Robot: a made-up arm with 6 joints.
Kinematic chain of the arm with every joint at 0, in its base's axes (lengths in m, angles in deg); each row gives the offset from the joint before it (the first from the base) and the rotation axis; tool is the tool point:
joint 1: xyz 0 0 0.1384 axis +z
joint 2: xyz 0 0.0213 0 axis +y
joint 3: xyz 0 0 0.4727 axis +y
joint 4: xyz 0 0 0.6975 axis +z
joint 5: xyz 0 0 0 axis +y
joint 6: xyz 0 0 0.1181 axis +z
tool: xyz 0 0 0
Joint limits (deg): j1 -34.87..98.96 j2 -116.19..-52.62 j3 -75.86..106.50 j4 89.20..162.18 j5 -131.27..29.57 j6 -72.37..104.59
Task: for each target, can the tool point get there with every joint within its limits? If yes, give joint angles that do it. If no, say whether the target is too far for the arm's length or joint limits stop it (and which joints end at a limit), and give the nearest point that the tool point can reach.
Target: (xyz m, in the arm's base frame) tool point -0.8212 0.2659 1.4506
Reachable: no: too far | nearest point -0.6907 0.2236 1.1620 | short by 0.320 m
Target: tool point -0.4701 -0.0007 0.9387
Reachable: yes | joints -8.36 -86.04 84.22 108.93 -53.93 -4.60
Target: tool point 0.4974 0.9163 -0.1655
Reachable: no: joint limits stop it (at a limit: joint 1, joint 3, joint 5) | nearest point -0.2529 0.2700 -0.8114 | short by 1.182 m
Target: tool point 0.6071 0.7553 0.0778
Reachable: no: joint limits stop it (at a limit: joint 2, joint 3, joint 4) | nearest point 0.1691 0.2104 0.7591 | short by 0.976 m
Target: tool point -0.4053 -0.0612 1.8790
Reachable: no: too far | nearest point -0.3907 -0.0590 1.2408 | short by 0.638 m
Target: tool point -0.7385 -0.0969 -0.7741
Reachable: yes | joints 8.78 -108.92 -49.99 134.95 -2.95 51.98
